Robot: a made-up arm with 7 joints. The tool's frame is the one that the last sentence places.
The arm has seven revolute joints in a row. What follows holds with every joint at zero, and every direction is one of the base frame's.
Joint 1 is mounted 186.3 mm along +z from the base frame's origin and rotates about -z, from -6.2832 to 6.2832 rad.
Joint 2 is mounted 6.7 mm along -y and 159.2 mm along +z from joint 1 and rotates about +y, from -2.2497 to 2.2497 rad.
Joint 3 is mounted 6.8 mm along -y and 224.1 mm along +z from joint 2 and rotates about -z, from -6.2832 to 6.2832 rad.
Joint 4 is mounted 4.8 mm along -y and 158.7 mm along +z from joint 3 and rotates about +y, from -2.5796 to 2.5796 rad.
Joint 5 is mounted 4.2 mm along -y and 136.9 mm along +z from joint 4 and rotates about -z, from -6.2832 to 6.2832 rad.
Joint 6 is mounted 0.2 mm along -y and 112.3 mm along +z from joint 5 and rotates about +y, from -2.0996 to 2.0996 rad.
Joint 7 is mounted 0.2 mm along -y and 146.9 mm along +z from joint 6 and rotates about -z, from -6.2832 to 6.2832 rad.
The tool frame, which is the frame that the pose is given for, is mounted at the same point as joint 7; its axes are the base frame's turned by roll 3.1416, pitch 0 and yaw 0 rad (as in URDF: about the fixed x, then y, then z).
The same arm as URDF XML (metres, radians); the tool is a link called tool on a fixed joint. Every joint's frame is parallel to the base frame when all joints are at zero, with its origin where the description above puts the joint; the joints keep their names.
<robot name="arm">
  <joint name="joint 1" type="revolute">
    <parent link="base_link"/>
    <child link="link1"/>
    <origin xyz="0 0 0.1863" rpy="0 0 0"/>
    <axis xyz="0 0 -1"/>
    <limit lower="-6.2832" upper="6.2832"/>
  </joint>
  <joint name="joint 2" type="revolute">
    <parent link="link1"/>
    <child link="link2"/>
    <origin xyz="0 -0.0067 0.1592" rpy="0 0 0"/>
    <axis xyz="0 1 0"/>
    <limit lower="-2.2497" upper="2.2497"/>
  </joint>
  <joint name="joint 3" type="revolute">
    <parent link="link2"/>
    <child link="link3"/>
    <origin xyz="0 -0.0068 0.2241" rpy="0 0 0"/>
    <axis xyz="0 0 -1"/>
    <limit lower="-6.2832" upper="6.2832"/>
  </joint>
  <joint name="joint 4" type="revolute">
    <parent link="link3"/>
    <child link="link4"/>
    <origin xyz="0 -0.0048 0.1587" rpy="0 0 0"/>
    <axis xyz="0 1 0"/>
    <limit lower="-2.5796" upper="2.5796"/>
  </joint>
  <joint name="joint 5" type="revolute">
    <parent link="link4"/>
    <child link="link5"/>
    <origin xyz="0 -0.0042 0.1369" rpy="0 0 0"/>
    <axis xyz="0 0 -1"/>
    <limit lower="-6.2832" upper="6.2832"/>
  </joint>
  <joint name="joint 6" type="revolute">
    <parent link="link5"/>
    <child link="link6"/>
    <origin xyz="0 -0.0002 0.1123" rpy="0 0 0"/>
    <axis xyz="0 1 0"/>
    <limit lower="-2.0996" upper="2.0996"/>
  </joint>
  <joint name="joint 7" type="revolute">
    <parent link="link6"/>
    <child link="link7"/>
    <origin xyz="0 -0.0002 0.1469" rpy="0 0 0"/>
    <axis xyz="0 0 -1"/>
    <limit lower="-6.2832" upper="6.2832"/>
  </joint>
  <joint name="tool_joint" type="fixed">
    <parent link="link7"/>
    <child link="tool"/>
    <origin xyz="0 0 0" rpy="-3.1416 0 0"/>
  </joint>
  <link name="base_link"/>
  <link name="link1"/>
  <link name="link2"/>
  <link name="link3"/>
  <link name="link4"/>
  <link name="link5"/>
  <link name="link6"/>
  <link name="link7"/>
  <link name="tool"/>
</robot>

